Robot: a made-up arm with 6 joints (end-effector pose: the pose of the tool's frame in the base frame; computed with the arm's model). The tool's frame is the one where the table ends. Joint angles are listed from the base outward.
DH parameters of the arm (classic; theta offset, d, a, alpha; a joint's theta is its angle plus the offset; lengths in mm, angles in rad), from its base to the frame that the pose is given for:
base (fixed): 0.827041 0 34 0
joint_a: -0.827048 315 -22 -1.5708
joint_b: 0.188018 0 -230.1 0
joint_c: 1.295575 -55 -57.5 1.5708
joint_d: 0 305.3 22 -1.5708
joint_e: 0 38 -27.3 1.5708
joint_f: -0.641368 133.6 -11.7 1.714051
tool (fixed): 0.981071 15.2 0 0
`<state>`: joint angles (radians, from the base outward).
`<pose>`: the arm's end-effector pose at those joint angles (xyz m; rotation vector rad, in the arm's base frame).
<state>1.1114 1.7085 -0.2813 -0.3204 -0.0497 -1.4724</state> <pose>0.1115 0.2124 0.1228 -1.2952 0.2047 1.0567</pose>
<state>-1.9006 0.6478 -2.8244 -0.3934 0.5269 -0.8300</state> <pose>0.1411 0.4623 0.8297 -1.5297 -1.9209 -1.8325</pose>
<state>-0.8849 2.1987 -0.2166 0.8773 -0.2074 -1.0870</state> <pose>0.0616 -0.1106 0.0291 0.6324 1.6936 -1.8502</pose>
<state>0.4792 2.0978 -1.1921 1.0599 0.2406 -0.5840</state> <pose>0.4774 0.2324 0.2271 0.7332 1.3720 -0.6705</pose>
